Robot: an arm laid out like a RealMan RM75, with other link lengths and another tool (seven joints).
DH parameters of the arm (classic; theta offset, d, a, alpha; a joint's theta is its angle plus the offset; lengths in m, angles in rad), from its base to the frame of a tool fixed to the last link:
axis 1: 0 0.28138 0 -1.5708
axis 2: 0 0 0 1.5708
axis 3: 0 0.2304 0 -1.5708
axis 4: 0 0 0 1.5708
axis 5: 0 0.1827 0 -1.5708
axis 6: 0 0 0 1.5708
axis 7: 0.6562 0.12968 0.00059 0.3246
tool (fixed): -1.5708 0.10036 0 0
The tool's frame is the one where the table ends.
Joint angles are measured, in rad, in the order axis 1, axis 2, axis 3, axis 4, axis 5, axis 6, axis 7. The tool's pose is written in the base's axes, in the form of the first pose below.
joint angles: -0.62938, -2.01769, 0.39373, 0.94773, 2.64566, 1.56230, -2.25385
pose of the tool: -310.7, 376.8, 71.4, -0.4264, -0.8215, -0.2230, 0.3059
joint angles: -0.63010, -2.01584, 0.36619, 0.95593, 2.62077, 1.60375, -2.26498
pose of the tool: -303.0, 375.1, 73.0, -0.4184, -0.8292, -0.2359, 0.2859
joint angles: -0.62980, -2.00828, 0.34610, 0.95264, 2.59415, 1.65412, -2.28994
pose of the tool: -295.2, 370.8, 72.8, -0.4069, -0.8415, -0.2428, 0.2594
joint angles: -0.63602, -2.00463, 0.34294, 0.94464, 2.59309, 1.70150, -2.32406
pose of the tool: -288.7, 364.1, 67.5, -0.3982, -0.8554, -0.2322, 0.2361
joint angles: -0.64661, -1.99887, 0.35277, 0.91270, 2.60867, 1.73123, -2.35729
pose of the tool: -285.6, 356.3, 57.7, -0.3898, -0.8704, -0.2092, 0.2163
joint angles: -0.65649, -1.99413, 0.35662, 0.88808, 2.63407, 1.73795, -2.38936
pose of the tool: -287.3, 351.7, 52.1, -0.3771, -0.8813, -0.1907, 0.2112
